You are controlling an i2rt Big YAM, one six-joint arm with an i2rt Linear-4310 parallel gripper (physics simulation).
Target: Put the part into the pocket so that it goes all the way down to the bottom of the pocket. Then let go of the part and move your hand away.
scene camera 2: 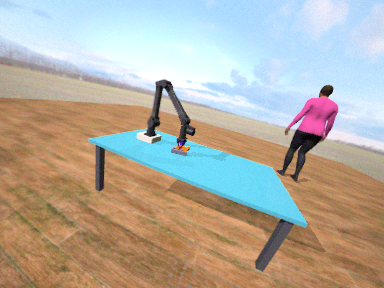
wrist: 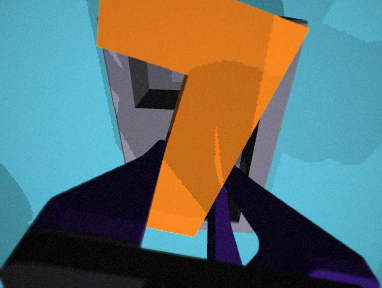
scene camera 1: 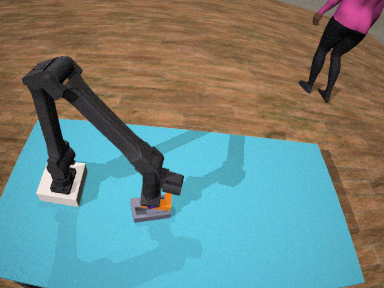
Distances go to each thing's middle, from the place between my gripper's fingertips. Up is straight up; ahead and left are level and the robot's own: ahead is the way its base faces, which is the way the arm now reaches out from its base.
Scene:
Right now the grey pocket block (wrist: 144, 95) is 3 cm below my hand. From my hand the other things lie so: orange L-shaped part (wrist: 233, 64) (2 cm ahead, 1 cm to the left, 1 cm above).

